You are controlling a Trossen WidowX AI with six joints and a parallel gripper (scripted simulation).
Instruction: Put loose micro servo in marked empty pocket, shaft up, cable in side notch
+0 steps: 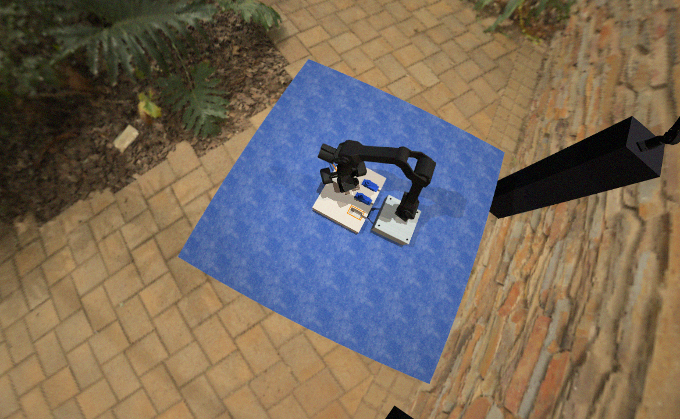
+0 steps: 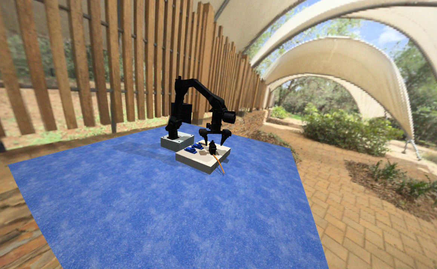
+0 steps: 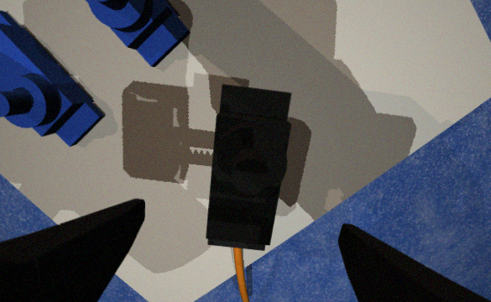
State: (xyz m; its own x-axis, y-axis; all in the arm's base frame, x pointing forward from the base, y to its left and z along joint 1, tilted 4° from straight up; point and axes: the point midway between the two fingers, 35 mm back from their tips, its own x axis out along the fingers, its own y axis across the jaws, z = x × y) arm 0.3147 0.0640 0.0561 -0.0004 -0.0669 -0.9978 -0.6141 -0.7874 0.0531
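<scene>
Right now my gripper tip is 8 cm above the pale deck, 2 cm past it and 1 cm to the right of it.
</scene>
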